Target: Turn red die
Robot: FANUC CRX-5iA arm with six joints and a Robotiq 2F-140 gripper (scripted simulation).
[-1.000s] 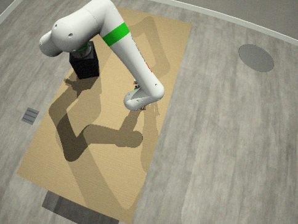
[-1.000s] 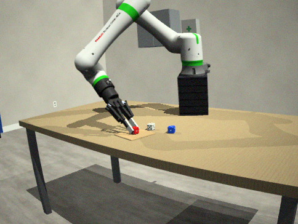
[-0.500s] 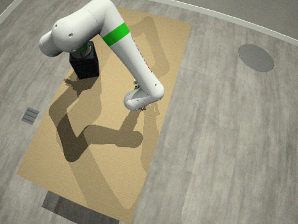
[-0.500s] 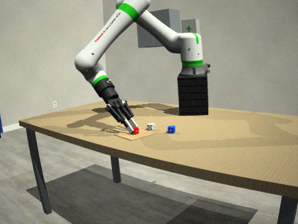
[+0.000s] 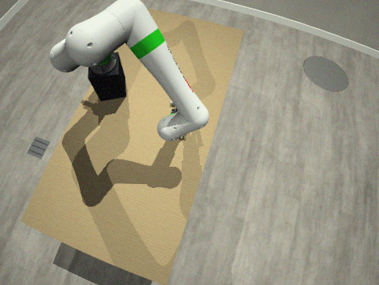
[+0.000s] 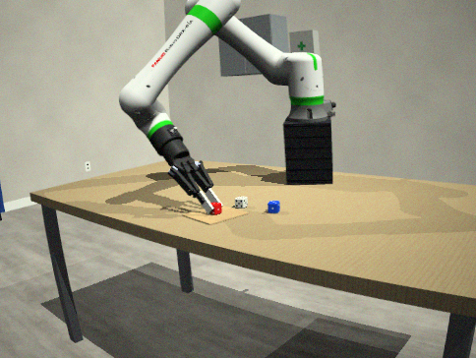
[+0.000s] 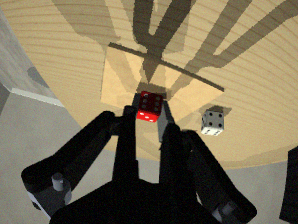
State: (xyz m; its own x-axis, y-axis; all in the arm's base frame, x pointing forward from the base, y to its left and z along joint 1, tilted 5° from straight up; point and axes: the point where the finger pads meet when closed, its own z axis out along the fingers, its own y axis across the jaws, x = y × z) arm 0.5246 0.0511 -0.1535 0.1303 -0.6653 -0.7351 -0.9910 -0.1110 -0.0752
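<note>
Right now the red die is 20 mm to the left of my hand and 20 mm below it. Also, from my hand: blue die (120 mm behind, 140 mm to the left, 20 mm below); then tan mat (20 mm to the left, 40 mm below); then white die (110 mm behind, 20 mm to the left, 20 mm below).
</note>
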